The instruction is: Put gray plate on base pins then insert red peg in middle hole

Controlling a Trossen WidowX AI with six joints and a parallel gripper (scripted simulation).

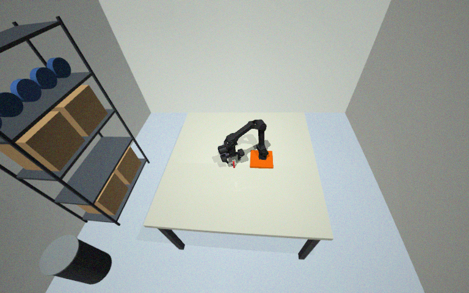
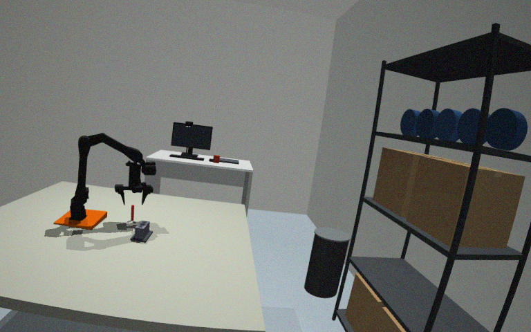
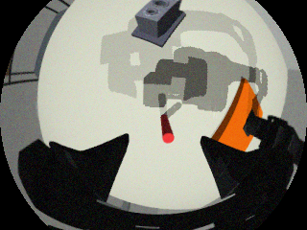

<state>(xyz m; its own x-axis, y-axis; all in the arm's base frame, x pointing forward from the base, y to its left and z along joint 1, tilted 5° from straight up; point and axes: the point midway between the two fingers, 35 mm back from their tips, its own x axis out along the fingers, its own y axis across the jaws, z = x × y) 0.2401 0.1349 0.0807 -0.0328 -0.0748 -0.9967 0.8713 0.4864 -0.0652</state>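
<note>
Now: the red peg 4 cm below my gripper tip. Round my gripper tip: dark base (18 cm to the right, 11 cm ahead, 7 cm below); then gray plate (18 cm to the right, 11 cm ahead, 4 cm below).
</note>
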